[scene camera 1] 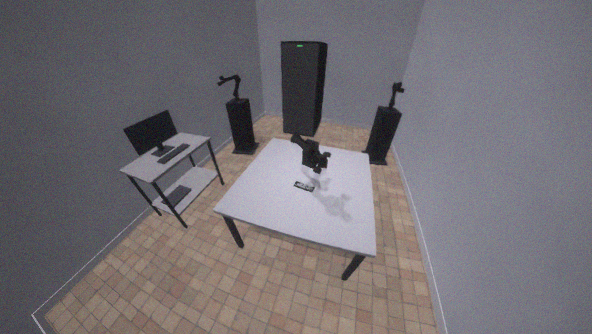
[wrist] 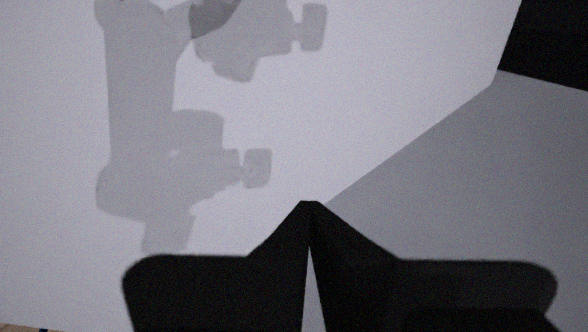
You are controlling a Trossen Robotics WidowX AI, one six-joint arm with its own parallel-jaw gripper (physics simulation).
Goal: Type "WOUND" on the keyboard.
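Frame: origin at the arm's base, x ahead, y left, z up, level; centimetres.
Seen in the pictures: gripper, fingertip midpoint: [scene camera 1: 326, 168] [wrist: 308, 209].
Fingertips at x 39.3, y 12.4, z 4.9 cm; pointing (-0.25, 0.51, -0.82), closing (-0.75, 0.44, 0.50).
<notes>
A point is followed by its place in that frame.
A small dark keyboard [scene camera 1: 304, 186] {x 35.2, y -4.4, z -22.1 cm} with pale markings lies flat on the white table [scene camera 1: 265, 200] {x 55.8, y -36.2, z -23.3 cm} in the scene view, near the middle of the top. Its single letters are too small to read there, and it does not show in the wrist view. My gripper [scene camera 1: 317, 170] {x 39.3, y 12.4, z 4.9 cm} [wrist: 308, 209] {x 39.3, y 12.4, z 4.9 cm} is shut, its two black fingertips meeting with nothing seen between them. In the scene view it hangs above the table, on the far side of the keyboard and a little to the right. In the wrist view, white table top and grey shadows of the arm show beyond the fingertips.
A side desk [scene camera 1: 145, 170] at the left bears a monitor [scene camera 1: 151, 132] and another keyboard [scene camera 1: 173, 153]. Two black pedestals [scene camera 1: 241, 125] [scene camera 1: 384, 134] with arms on top and a tall black cabinet [scene camera 1: 302, 87] stand behind the table.
</notes>
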